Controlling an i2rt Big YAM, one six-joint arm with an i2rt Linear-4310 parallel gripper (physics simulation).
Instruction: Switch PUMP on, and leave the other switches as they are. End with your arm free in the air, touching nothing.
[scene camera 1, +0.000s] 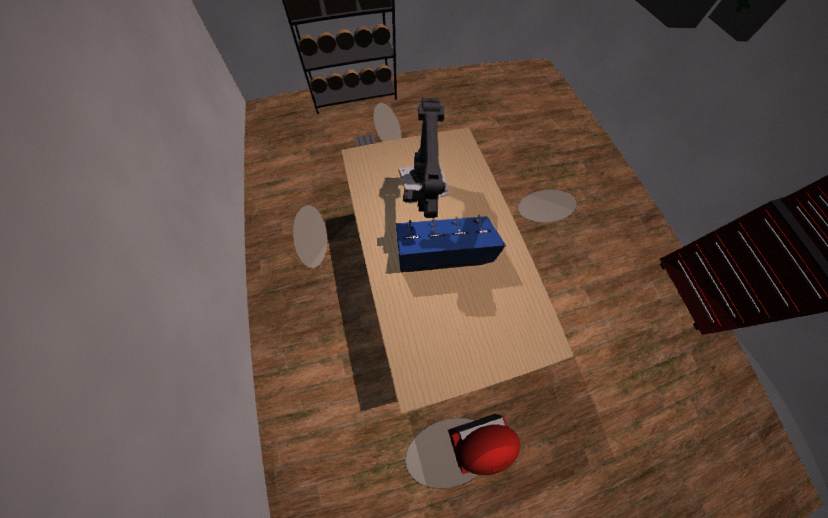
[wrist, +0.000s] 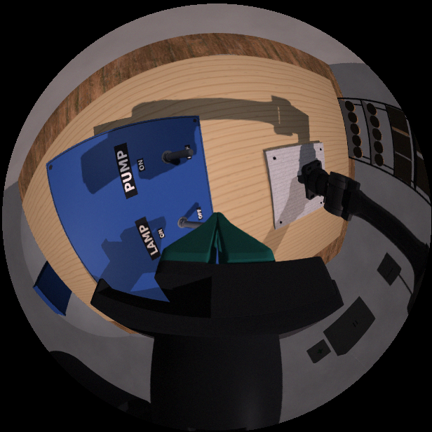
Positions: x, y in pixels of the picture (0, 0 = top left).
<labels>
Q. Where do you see my gripper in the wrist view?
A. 217, 218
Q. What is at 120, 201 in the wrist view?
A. A blue switch box.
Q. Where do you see a blue switch box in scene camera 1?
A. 423, 246
</labels>
